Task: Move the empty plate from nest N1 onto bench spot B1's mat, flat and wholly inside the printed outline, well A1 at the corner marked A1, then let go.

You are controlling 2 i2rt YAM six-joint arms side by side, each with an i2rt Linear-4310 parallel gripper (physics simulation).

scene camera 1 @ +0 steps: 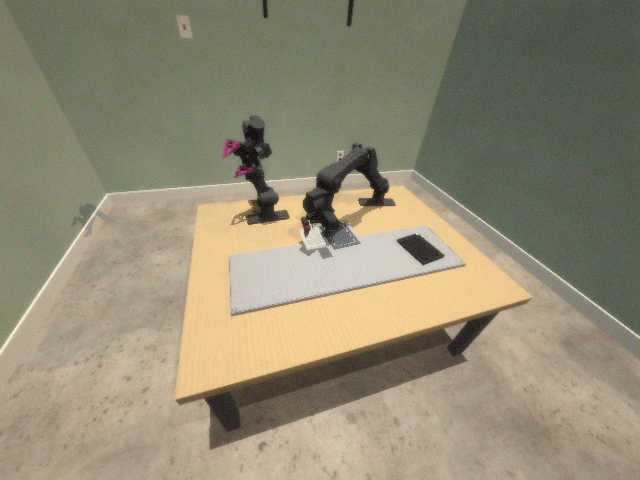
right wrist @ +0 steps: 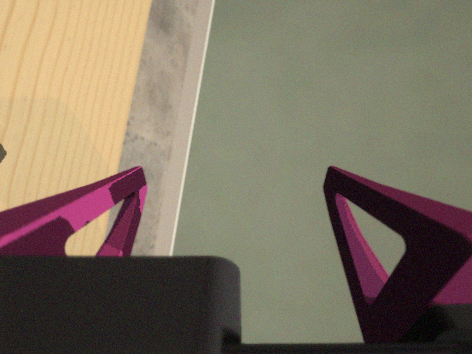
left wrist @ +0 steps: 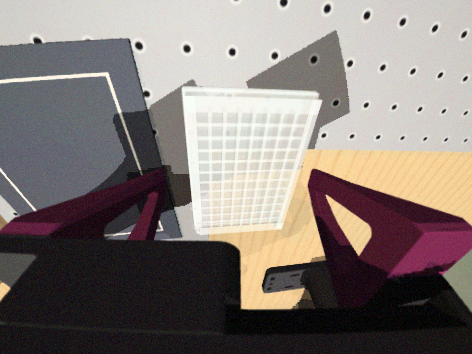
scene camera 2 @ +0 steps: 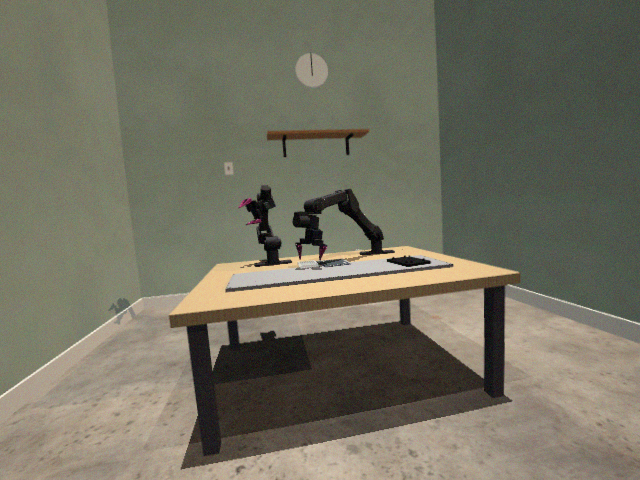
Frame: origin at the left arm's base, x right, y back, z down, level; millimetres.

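Where they show: left gripper, fingertip midpoint: (scene camera 1: pixel 316 235) (left wrist: pixel 237 177) (scene camera 2: pixel 310 260); right gripper, fingertip midpoint: (scene camera 1: pixel 229 167) (right wrist: pixel 235 176) (scene camera 2: pixel 242 216); left arm's base, origin of the base link: (scene camera 1: pixel 376 202) (scene camera 2: pixel 376 253); right arm's base, origin of the base link: (scene camera 1: pixel 268 217) (left wrist: pixel 320 271) (scene camera 2: pixel 273 263).
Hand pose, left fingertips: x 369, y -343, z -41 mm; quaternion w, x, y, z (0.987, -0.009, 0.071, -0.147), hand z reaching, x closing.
Each offset is from my left fingertips to the centre of the thing. Level surfaces: height alone.
The pale, see-through empty plate {dy +13, dx +14, dz +21 mm} (scene camera 1: pixel 314 238) (scene camera 2: pixel 308 264) (left wrist: pixel 250 165) lies beside the dark mat {dz +27 mm} (scene camera 1: pixel 343 236) (scene camera 2: pixel 334 262) (left wrist: pixel 50 125), outside its white printed outline. One part of the plate is over the grey board and the other over the wood; whether it is tilted I cannot tell. Its well A1 and the mat's corner mark are not legible. My left gripper (scene camera 2: pixel 310 258) (left wrist: pixel 237 177) is open, pointing down above the plate, with one finger to each side in the left wrist view. My right gripper (scene camera 1: pixel 230 166) (scene camera 2: pixel 243 214) (right wrist: pixel 235 176) is open and empty, raised far from the plate.
The grey perforated board {dz +28 mm} (scene camera 1: pixel 289 279) (scene camera 2: pixel 268 279) (left wrist: pixel 400 45) lies on the wooden table {dz +41 mm} (scene camera 1: pixel 320 325) (scene camera 2: pixel 330 294). A black nest-like tray {dy -60, dx -447, dz +18 mm} (scene camera 1: pixel 419 248) (scene camera 2: pixel 408 260) is at the board's right end. The right arm's base (scene camera 1: pixel 267 217) (left wrist: pixel 285 280) stands at the back left in scene camera 1.
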